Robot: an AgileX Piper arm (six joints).
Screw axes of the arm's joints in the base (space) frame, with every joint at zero. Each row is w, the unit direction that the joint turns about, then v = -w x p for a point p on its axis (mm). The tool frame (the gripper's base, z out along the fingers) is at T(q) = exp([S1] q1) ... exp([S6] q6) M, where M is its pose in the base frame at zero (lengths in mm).
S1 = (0, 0, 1, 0.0, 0.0, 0.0)
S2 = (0, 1, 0, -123.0, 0.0, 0.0)
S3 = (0, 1, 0, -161.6, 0.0, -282.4)
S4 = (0.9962, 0, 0.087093, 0.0, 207.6, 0.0)
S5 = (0, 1, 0, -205.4, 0.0, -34.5)
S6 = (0.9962, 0, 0.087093, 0.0, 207.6, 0.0)
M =
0.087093 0 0.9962 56.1
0 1 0 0.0
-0.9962 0 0.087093 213.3
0 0 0 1
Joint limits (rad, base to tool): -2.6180..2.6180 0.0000..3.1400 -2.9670..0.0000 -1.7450..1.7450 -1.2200..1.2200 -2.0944..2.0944
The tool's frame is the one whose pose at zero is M.
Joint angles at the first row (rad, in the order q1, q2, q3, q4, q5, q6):
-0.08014, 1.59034, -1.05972, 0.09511, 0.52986, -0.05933
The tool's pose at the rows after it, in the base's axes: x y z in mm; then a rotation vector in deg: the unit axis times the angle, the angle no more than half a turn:
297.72 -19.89 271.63 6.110 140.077 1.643
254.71 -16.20 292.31 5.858 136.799 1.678
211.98 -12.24 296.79 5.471 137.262 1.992
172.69 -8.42 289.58 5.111 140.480 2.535
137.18 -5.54 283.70 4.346 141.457 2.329
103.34 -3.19 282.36 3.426 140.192 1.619
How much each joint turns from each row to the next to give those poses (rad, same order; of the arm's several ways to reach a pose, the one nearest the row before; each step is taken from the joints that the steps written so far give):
-0.00001, -0.16417, 0.07577, -0.00687, -0.00591, 0.00586
0.00000, -0.18411, 0.09245, 0.00001, 0.03440, 0.00242
0.00002, -0.16364, 0.09304, -0.00002, 0.07875, 0.00004
0.00001, -0.14121, 0.09030, -0.00003, 0.10732, 0.00003
0.00000, -0.14510, 0.07603, -0.00678, 0.08555, -0.00183
0.00002, -0.15752, 0.04992, -0.01071, 0.08449, -0.00142

